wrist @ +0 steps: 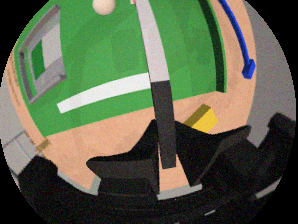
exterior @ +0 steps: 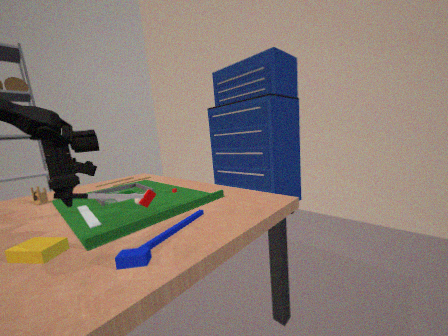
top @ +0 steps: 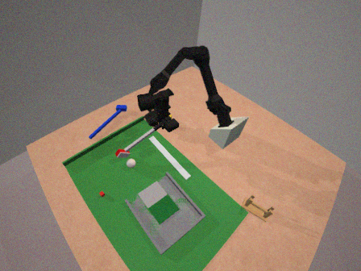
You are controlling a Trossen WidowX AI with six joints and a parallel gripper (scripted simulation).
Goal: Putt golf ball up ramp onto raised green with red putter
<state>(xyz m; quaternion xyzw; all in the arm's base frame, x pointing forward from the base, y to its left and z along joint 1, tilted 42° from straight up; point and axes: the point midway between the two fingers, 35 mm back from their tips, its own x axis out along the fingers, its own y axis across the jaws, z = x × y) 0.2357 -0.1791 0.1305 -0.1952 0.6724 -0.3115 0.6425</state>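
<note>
The white strip is 60 mm ahead of my gripper tip, 110 mm to the left of it and 70 mm below it. Also, from my gripper tip: white golf ball 220 mm ahead, 30 mm to the left, 50 mm below; red putter 120 mm ahead, 10 mm to the right; yellow block 90 mm behind, 100 mm to the right, 60 mm below.
</note>
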